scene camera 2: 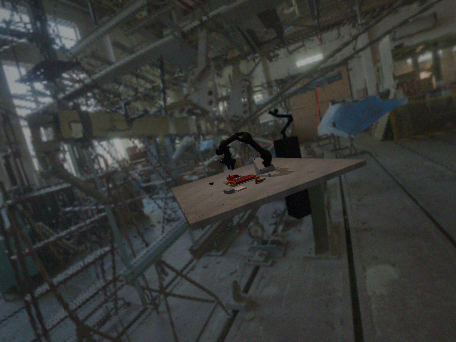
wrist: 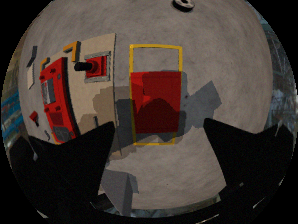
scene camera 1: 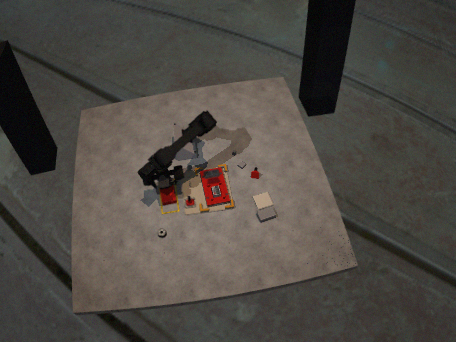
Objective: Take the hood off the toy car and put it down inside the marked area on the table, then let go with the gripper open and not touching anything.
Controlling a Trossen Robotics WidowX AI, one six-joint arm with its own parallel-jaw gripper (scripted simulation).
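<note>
There's a red hood here, and my gripper is open with nothing in it.
</note>
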